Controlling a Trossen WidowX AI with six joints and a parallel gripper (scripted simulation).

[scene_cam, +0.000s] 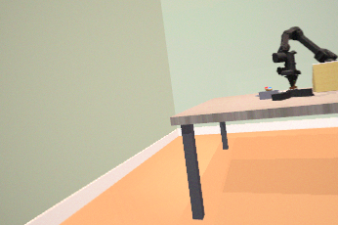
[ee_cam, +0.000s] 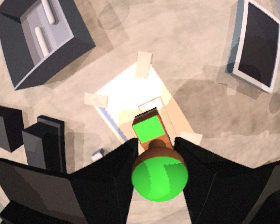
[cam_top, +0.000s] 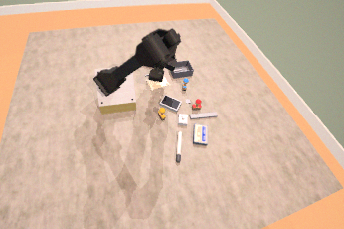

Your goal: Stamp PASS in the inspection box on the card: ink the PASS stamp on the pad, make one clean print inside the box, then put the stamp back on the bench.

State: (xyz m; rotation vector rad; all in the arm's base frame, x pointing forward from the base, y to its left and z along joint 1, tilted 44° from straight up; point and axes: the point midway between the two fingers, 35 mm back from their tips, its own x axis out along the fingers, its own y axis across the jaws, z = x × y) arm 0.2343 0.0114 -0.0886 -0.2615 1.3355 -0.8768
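Right now my gripper tip is 50 mm above the cream card and 10 mm to the right of it. From my gripper tip the other things lie so: blue stamp 130 mm ahead, 50 mm to the right, 30 mm below; dark ink pad 140 mm to the right, 50 mm below, 30 mm ahead; green-knobbed pass stamp right at my gripper tip.
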